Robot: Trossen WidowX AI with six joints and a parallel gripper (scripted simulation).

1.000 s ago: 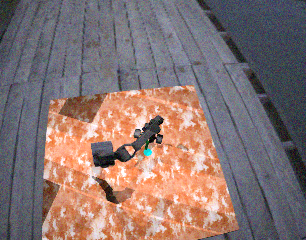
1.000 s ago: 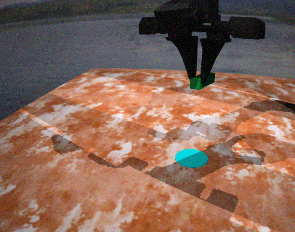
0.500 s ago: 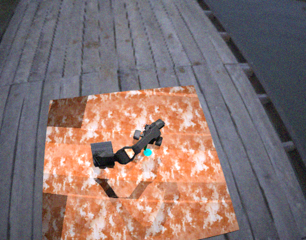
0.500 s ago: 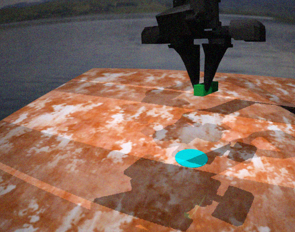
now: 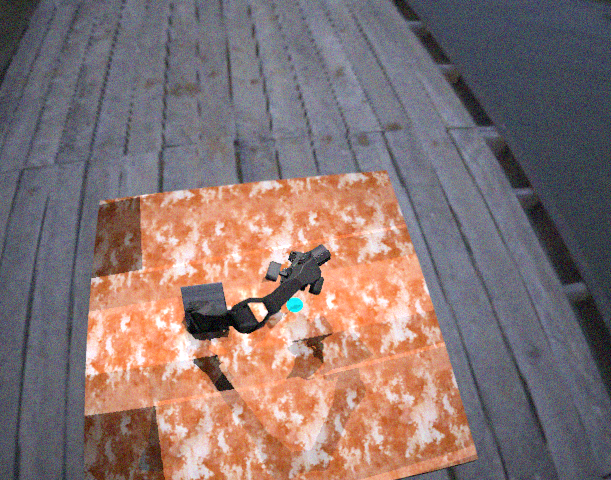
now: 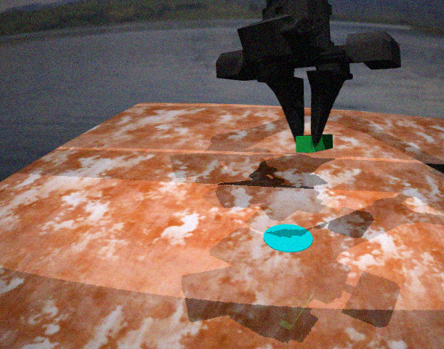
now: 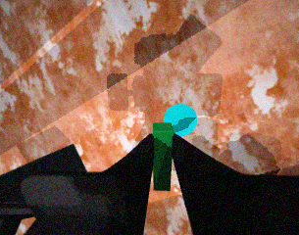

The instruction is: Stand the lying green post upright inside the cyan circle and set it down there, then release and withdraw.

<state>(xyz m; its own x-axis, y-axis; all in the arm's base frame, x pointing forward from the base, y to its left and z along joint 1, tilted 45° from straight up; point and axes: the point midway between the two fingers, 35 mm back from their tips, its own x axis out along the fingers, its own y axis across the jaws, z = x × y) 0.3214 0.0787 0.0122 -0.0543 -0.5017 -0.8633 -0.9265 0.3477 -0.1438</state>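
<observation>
Now: gripper tip 13 cm above the cyan circle, 1 cm to the left of it and 1 cm short of it. From my gripper tip the other things lie so: green post (2 cm to the right, 1 cm below, 1 cm behind).
</observation>
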